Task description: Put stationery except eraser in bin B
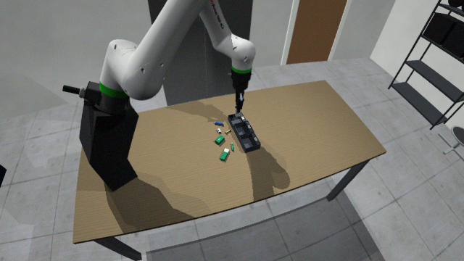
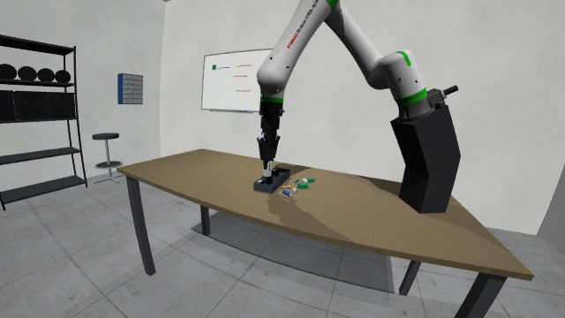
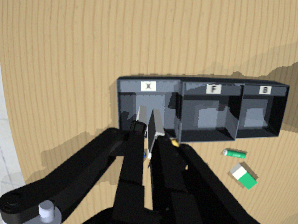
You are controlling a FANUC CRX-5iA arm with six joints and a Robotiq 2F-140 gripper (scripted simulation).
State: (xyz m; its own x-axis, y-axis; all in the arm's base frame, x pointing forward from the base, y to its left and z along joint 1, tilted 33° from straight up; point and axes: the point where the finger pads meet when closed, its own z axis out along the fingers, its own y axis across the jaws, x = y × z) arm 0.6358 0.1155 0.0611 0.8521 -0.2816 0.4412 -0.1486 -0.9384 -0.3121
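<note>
My gripper is now 120 mm past the white piece, 80 mm above it and 40 mm to the left of it. Round my hand: yellow piece (90 mm below, 80 mm behind, 60 mm to the right); blue piece (100 mm behind, 80 mm below, 10 mm to the left); bin row (90 mm to the right, 70 mm below, 10 mm ahead).
</note>
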